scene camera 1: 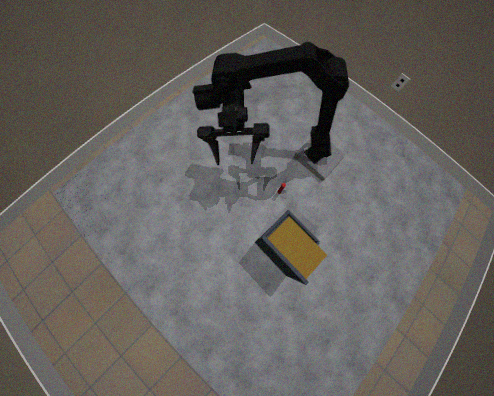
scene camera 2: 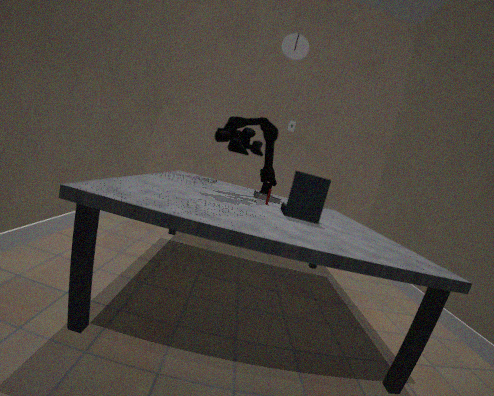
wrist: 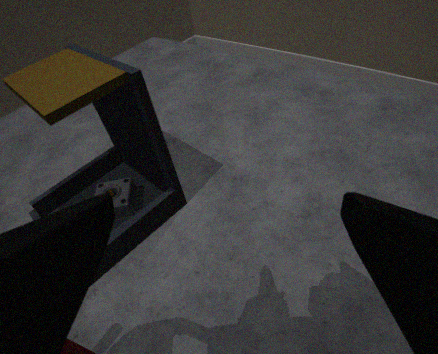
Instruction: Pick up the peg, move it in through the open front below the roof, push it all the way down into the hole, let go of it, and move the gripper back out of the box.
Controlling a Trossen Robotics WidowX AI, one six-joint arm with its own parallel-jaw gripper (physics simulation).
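Where they show: gripper, fingertip midpoint: [scene camera 1: 234, 164] [scene camera 2: 255, 155] [wrist: 229, 204]; arm's base, origin of the base link: [scene camera 1: 314, 154] [scene camera 2: 264, 193].
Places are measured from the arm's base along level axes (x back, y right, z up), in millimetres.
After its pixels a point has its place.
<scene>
The red peg [scene camera 1: 281, 188] {z 22, x -216, y -31 mm} [scene camera 2: 268, 196] {z 10, x -216, y -29 mm} stands upright on the table between the arm's base and the box; a bit of the peg [wrist: 77, 347] {z 7, x -217, y -27 mm} shows at the bottom left of the wrist view. The dark box [scene camera 1: 280, 261] {z 122, x -399, y -202 mm} [scene camera 2: 307, 197] {z 69, x -400, y -198 mm} [wrist: 142, 120] {z 111, x -395, y -134 mm} has a yellow roof [scene camera 1: 297, 248] {z 169, x -351, y -197 mm} [wrist: 67, 82] {z 169, x -349, y -166 mm}. Inside on its floor, a light square plate [wrist: 122, 200] {z 6, x -336, y -158 mm} surrounds the hole, partly covered by the left finger in the wrist view. My gripper [scene camera 1: 235, 163] {z 193, x -343, y 76 mm} [scene camera 2: 254, 153] {z 193, x -343, y 76 mm} [wrist: 229, 204] {z 193, x -343, y 76 mm} is open and empty, high above the table, left of the peg in scene camera 1.
The arm's base [scene camera 1: 320, 152] {z 93, x -45, y -24 mm} stands behind the peg, on the grey table [scene camera 1: 150, 235] {z -33, x -690, y 130 mm} [scene camera 2: 150, 200] {z -33, x -810, y 298 mm} [wrist: 280, 125] {z -33, x -627, y -135 mm}. The box's tall side wall and overhanging roof rise above the table. Shadows of the arm lie near the peg.
</scene>
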